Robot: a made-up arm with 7 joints. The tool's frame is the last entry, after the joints.
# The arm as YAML. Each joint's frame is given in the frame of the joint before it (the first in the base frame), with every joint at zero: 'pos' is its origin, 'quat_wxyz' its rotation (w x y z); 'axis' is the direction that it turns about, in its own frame. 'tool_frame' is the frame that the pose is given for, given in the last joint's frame.
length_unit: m
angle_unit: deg
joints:
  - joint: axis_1
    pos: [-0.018, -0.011, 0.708]
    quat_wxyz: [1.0, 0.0, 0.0, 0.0]
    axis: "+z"
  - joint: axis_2
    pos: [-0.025, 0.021, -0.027]
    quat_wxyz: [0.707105, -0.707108, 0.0, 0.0]
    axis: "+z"
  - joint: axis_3
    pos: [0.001, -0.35, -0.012]
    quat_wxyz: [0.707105, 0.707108, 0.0, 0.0]
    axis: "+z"
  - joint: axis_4
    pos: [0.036, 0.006, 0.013]
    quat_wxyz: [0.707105, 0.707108, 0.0, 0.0]
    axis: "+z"
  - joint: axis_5
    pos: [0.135, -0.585, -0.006]
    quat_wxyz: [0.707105, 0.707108, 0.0, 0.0]
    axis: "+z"
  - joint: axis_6
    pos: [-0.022, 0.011, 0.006]
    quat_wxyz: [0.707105, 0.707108, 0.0, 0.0]
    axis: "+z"
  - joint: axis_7
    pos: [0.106, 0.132, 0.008]
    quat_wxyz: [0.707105, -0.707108, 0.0, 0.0]
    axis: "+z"
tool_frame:
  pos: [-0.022, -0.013, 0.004]
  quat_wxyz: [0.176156, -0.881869, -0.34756, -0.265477]
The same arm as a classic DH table. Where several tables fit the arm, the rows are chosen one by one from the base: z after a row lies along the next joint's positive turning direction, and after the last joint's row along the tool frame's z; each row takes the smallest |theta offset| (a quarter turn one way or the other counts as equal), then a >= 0, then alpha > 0; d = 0 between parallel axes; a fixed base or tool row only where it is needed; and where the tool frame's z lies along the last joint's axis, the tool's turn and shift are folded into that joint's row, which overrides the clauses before.
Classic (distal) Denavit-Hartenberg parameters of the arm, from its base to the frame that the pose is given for. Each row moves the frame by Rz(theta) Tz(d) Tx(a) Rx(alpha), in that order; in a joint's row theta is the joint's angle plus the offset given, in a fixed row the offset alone. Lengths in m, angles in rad.
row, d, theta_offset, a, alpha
base (fixed), 0.0000, 0.5485, -0.0211, 0.0000
axis_1, 0.6810, -0.5485, -0.0250, -1.5708
axis_2, 0.0090, 0.0000, 0.0010, 1.5708
axis_3, 0.3630, 0.0000, 0.0360, 1.5708
axis_4, -0.0120, 0.0000, 0.1350, 1.5708
axis_5, 0.5910, 0.0000, -0.0220, 1.5708
axis_6, -0.0030, 0.0000, 0.1060, -1.5708
axis_7, 0.1053, -0.6095, -0.0106, -2.4931
tool (fixed), -0.0385, -1.3604, 0.0000, 0.0000

